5 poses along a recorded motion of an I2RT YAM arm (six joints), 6.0 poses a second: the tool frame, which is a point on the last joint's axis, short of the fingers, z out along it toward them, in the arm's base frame.
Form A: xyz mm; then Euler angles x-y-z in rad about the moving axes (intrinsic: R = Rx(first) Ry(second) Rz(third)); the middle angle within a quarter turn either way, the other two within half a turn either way.
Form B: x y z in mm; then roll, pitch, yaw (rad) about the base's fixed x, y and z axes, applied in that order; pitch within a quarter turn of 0, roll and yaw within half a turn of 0. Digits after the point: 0 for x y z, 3 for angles.
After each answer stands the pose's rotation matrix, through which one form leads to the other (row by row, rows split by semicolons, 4 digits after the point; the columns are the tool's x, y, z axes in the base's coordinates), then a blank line. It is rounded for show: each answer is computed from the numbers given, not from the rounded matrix.
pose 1, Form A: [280 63 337 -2.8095 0.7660 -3.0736]
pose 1, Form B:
[280 63 337 2.644 0.684 2.759]
-0.7190 0.0490 0.6933; 0.2897 0.9278 0.2350; -0.6317 0.3698 -0.6813

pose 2, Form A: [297 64 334 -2.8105 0.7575 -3.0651]
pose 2, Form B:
[297 64 334 2.643 0.673 2.755]
-0.7244 0.0555 0.6871; 0.2950 0.9259 0.2362; -0.6230 0.3738 -0.6871

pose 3, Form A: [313 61 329 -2.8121 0.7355 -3.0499]
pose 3, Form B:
[313 61 329 2.645 0.647 2.752]
-0.7384 0.0679 0.6710; 0.3028 0.9224 0.2399; -0.6026 0.3803 -0.7016

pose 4, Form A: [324 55 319 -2.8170 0.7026 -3.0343]
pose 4, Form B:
[324 55 319 2.655 0.612 2.758]
-0.7588 0.0817 0.6462; 0.3064 0.9203 0.2434; -0.5748 0.3827 -0.7233

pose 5, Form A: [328 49 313 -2.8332 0.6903 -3.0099]
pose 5, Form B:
[328 49 313 2.664 0.596 2.749]
-0.7644 0.1012 0.6368; 0.3167 0.9192 0.2340; -0.5616 0.3806 -0.7347

